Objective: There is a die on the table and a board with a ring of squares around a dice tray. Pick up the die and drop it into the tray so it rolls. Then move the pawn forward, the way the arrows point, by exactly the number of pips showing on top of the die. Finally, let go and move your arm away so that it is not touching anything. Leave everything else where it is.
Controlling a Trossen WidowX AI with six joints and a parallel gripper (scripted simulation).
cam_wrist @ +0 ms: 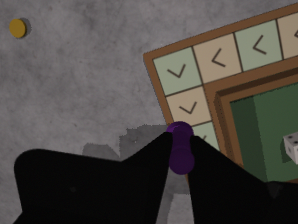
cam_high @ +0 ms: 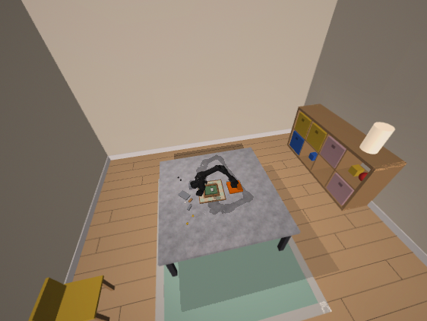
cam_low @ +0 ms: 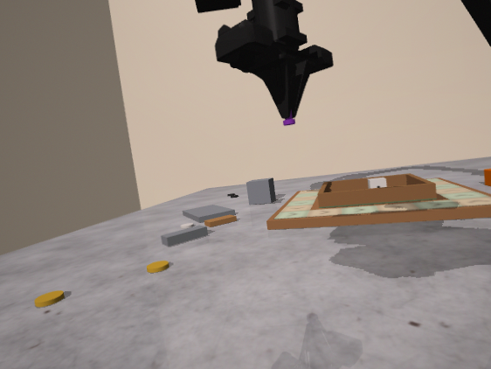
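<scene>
My gripper tip is now 11 cm past the white die, 12 cm to the left of it and 12 cm above it. Also, from my gripper tip: grey bar: 15 cm ahead, 6 cm to the left, 14 cm below; flat grey slab: 21 cm ahead, 11 cm to the right, 14 cm below; purple pawn: 1 cm above.
</scene>
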